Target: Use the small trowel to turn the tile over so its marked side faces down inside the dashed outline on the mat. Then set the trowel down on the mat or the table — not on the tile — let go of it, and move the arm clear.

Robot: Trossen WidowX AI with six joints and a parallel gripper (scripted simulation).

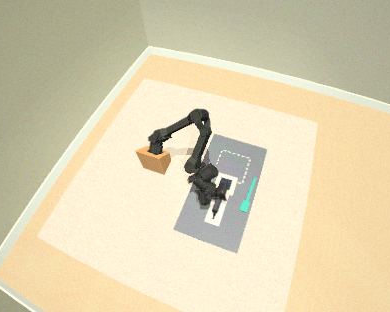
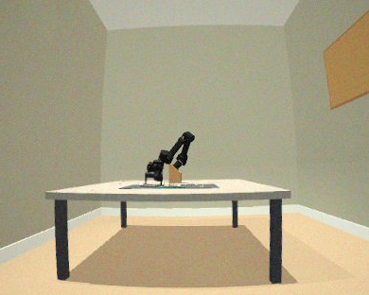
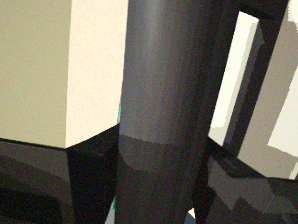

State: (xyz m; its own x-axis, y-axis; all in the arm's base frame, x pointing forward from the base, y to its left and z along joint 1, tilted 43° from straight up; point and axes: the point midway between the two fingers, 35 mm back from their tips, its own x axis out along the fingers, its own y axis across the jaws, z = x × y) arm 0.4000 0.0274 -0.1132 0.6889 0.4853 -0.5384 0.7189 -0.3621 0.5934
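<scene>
Now: the white tile 11 cm to the left of my gripper tip, 5 cm below it and 4 cm behind it. The rest, counted from my gripper tip: teal trowel 10 cm ahead, 9 cm to the left, 5 cm below; then grey mat 10 cm to the left, 7 cm below, 4 cm behind.
</scene>
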